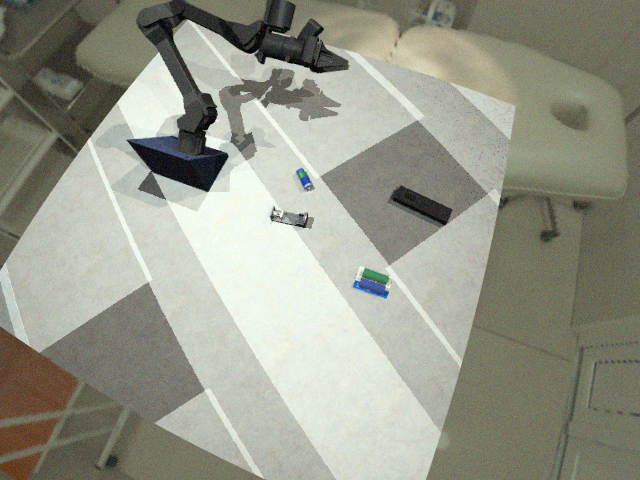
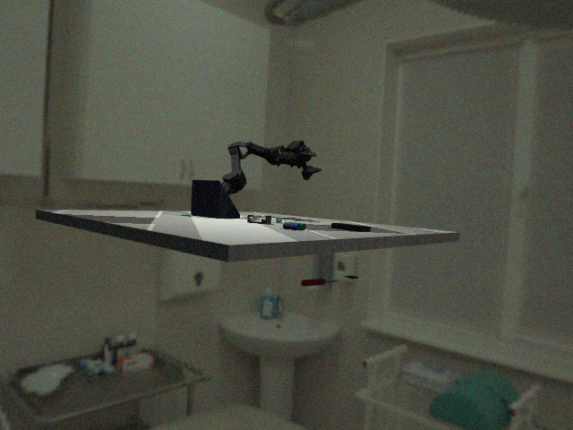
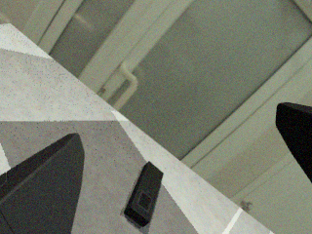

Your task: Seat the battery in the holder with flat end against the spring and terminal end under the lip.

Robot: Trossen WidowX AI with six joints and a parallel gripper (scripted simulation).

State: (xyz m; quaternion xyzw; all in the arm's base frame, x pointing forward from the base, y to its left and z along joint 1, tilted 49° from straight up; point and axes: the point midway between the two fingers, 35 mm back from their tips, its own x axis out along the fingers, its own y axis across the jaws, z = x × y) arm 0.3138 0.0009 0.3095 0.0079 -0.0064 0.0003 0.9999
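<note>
My gripper tip is now 60 mm past the battery, 190 mm to the left of it and 260 mm above it. Also, from my gripper tip: black remote (270 mm ahead, 170 mm to the right, 260 mm below).
</note>
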